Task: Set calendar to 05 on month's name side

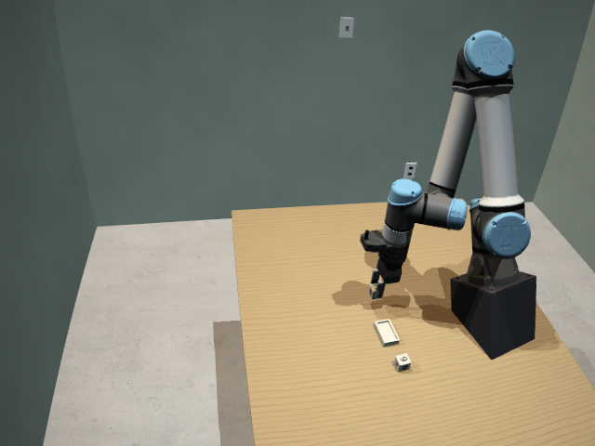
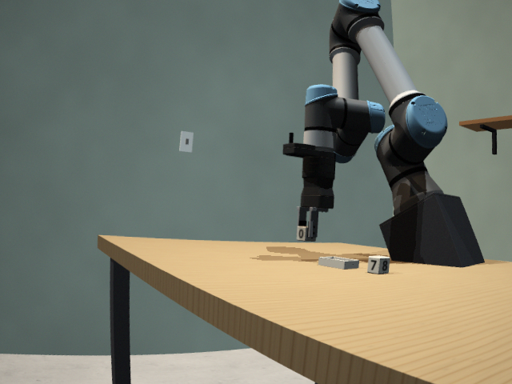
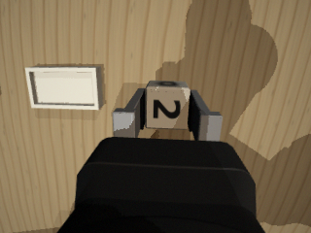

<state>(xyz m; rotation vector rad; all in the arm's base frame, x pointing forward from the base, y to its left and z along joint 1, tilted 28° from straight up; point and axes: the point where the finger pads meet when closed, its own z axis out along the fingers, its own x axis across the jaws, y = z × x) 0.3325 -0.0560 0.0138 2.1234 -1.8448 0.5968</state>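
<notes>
Now: hand 10 mm past the small calendar tray, 110 mm to the right of it and 60 mm above it.
</notes>
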